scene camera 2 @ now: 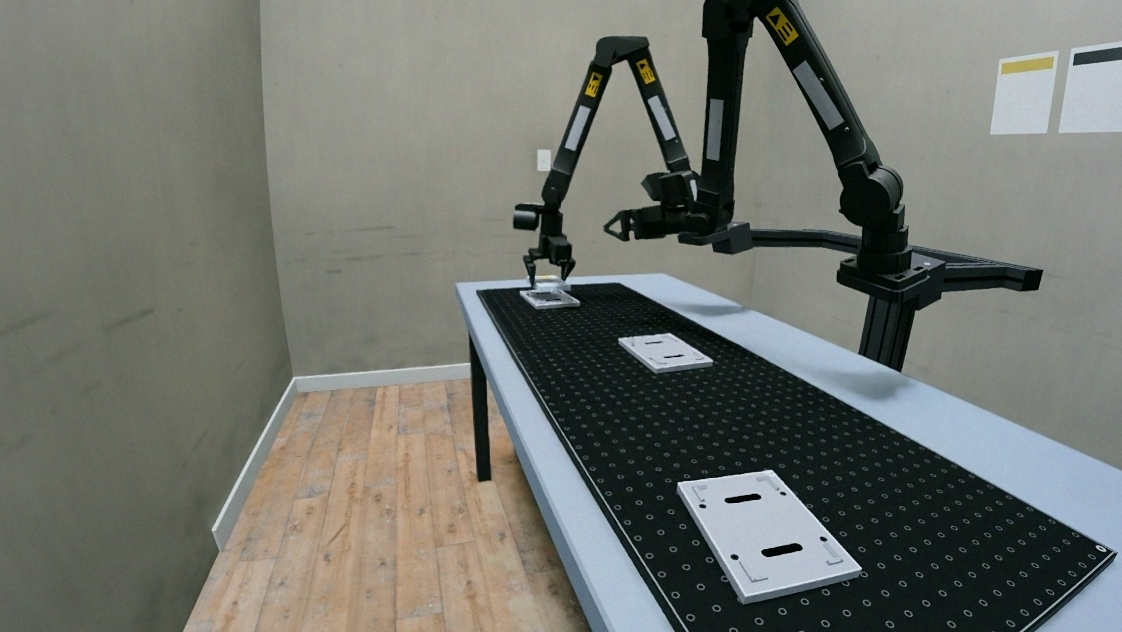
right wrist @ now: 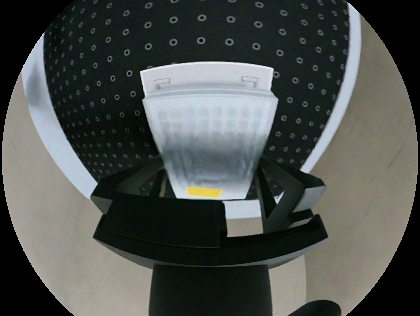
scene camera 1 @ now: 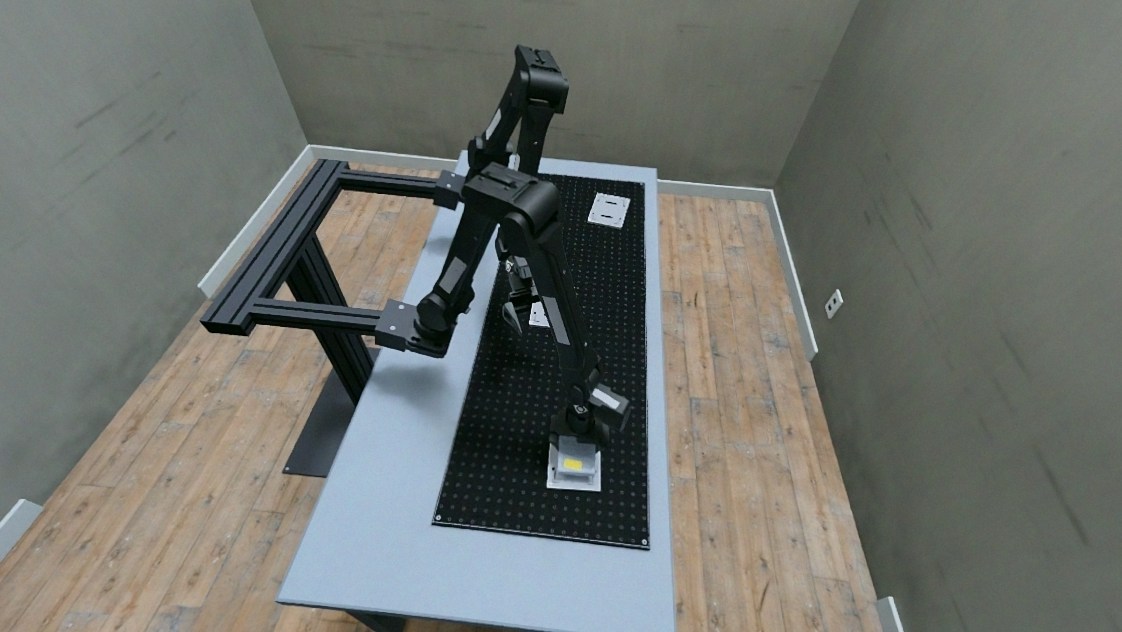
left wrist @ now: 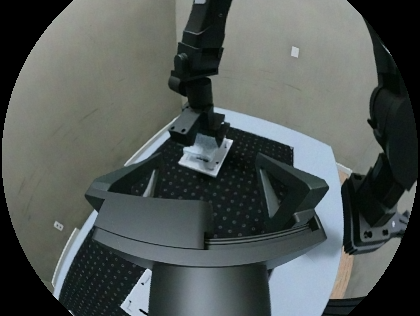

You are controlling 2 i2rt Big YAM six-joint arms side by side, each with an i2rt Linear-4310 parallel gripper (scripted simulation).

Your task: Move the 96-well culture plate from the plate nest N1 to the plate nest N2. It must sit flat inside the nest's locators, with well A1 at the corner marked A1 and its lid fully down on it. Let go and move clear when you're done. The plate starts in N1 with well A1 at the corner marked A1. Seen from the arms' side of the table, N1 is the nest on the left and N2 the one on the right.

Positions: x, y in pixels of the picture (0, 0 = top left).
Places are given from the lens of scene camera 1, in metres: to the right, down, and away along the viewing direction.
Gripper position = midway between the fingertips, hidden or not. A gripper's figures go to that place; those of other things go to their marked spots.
right gripper (scene camera 1: 576, 450): 0.04, 0.31, 1.16
nest N2 (scene camera 1: 566, 481): 0.01, 0.38, 1.15
nest N1 (scene camera 1: 600, 207): 0.14, -0.39, 1.79
The marked spots on the nest N1 and the nest N2 are 1.01 m apart.
